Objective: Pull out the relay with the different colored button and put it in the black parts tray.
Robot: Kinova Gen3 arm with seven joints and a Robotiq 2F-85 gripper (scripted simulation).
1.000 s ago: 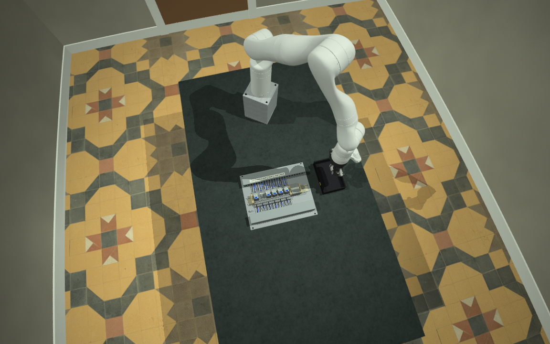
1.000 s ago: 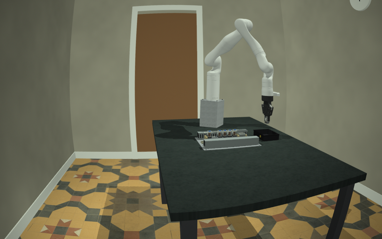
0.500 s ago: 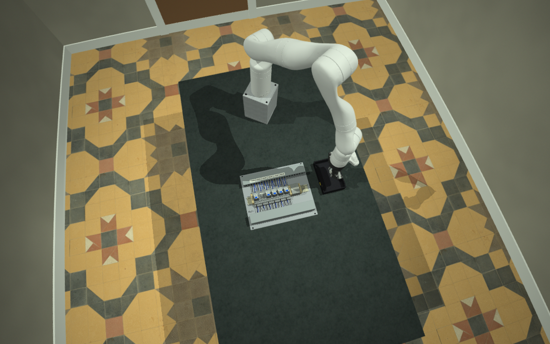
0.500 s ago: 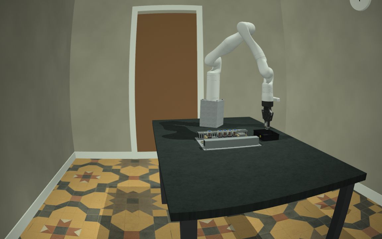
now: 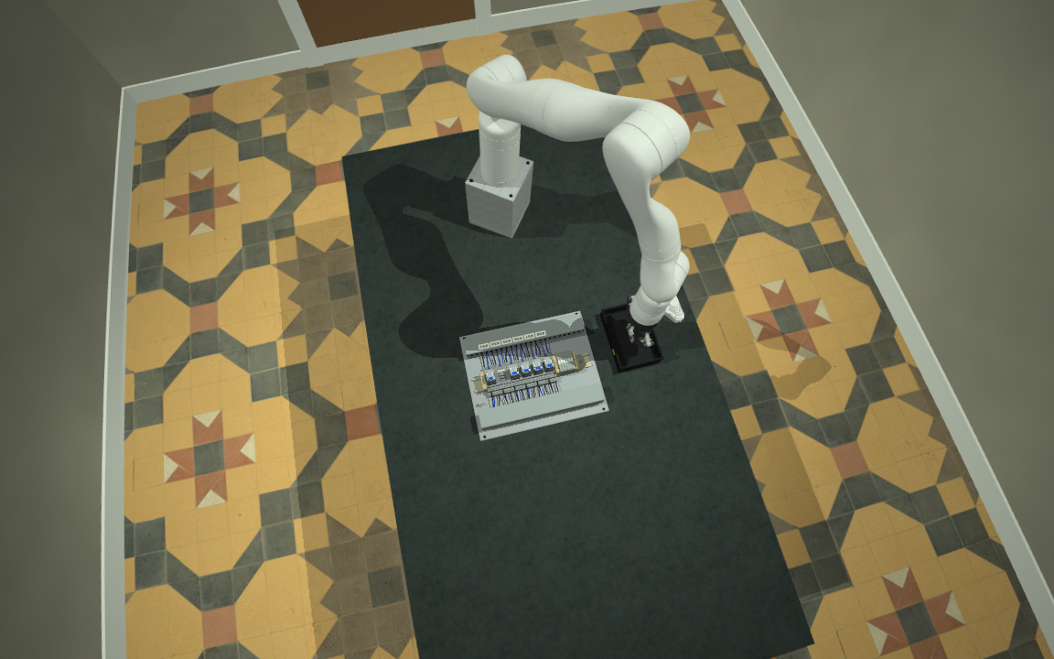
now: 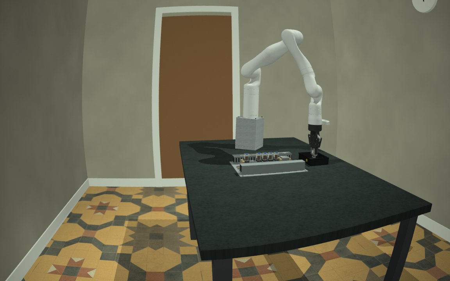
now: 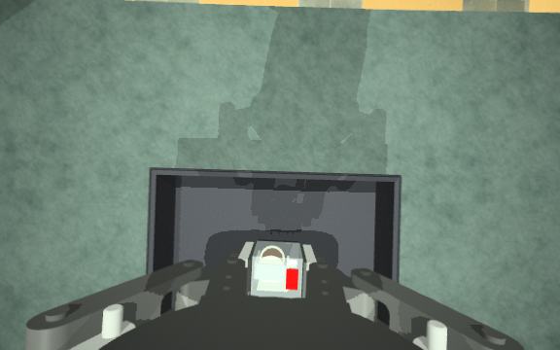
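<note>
Now: the black parts tray 4 cm below my hand. The rest, counted from my hand: panel: 2 cm behind, 27 cm to the right, 5 cm below; then clear relay: 1 cm below.
</note>
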